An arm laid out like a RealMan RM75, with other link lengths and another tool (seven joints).
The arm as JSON. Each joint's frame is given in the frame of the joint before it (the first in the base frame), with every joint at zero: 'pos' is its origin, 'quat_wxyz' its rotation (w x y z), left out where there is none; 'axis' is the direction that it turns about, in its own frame. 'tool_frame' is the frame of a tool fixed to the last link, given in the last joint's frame.
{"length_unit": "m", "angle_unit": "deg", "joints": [
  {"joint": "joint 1", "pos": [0.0, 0.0, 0.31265], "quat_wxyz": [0.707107, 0.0, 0.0, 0.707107], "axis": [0.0, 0.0, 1.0]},
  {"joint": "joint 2", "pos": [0.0, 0.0, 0.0], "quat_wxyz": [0.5, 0.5, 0.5, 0.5], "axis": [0.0, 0.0, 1.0]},
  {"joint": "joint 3", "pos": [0.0, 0.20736, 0.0], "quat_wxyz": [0.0, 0.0, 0.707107, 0.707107], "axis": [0.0, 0.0, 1.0]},
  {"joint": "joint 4", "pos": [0.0, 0.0, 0.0], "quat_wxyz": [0.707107, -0.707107, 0.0, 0.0], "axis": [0.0, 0.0, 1.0]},
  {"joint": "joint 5", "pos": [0.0, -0.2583, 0.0], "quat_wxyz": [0.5, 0.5, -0.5, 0.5], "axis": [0.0, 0.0, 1.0]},
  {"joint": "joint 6", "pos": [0.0, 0.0, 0.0], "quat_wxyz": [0.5, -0.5, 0.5, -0.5], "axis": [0.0, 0.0, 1.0]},
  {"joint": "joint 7", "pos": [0.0, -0.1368, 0.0], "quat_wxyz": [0.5, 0.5, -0.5, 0.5], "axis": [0.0, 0.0, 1.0]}
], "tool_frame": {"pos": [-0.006, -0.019, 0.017], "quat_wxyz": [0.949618, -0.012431, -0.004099, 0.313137]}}
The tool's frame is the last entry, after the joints.
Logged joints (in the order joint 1, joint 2, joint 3, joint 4, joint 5, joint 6, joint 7), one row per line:
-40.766, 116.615, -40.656, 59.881, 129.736, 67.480, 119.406
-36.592, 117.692, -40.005, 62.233, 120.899, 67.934, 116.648
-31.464, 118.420, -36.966, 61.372, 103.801, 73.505, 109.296
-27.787, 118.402, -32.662, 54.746, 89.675, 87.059, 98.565
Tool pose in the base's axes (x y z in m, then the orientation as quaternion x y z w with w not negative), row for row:
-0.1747, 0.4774, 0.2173, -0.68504, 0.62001, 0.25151, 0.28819
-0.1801, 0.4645, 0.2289, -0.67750, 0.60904, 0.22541, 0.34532
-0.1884, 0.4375, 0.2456, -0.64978, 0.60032, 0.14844, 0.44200
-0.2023, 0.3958, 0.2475, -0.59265, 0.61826, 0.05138, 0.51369
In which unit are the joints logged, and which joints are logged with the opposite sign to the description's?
The joints are logged in degrees. Opposite sign: joint 2, joint 3, joint 7.
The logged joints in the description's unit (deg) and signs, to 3 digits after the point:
-40.766, -116.615, 40.656, 59.881, 129.736, 67.480, -119.406
-36.592, -117.692, 40.005, 62.233, 120.899, 67.934, -116.648
-31.464, -118.420, 36.966, 61.372, 103.801, 73.505, -109.296
-27.787, -118.402, 32.662, 54.746, 89.675, 87.059, -98.565

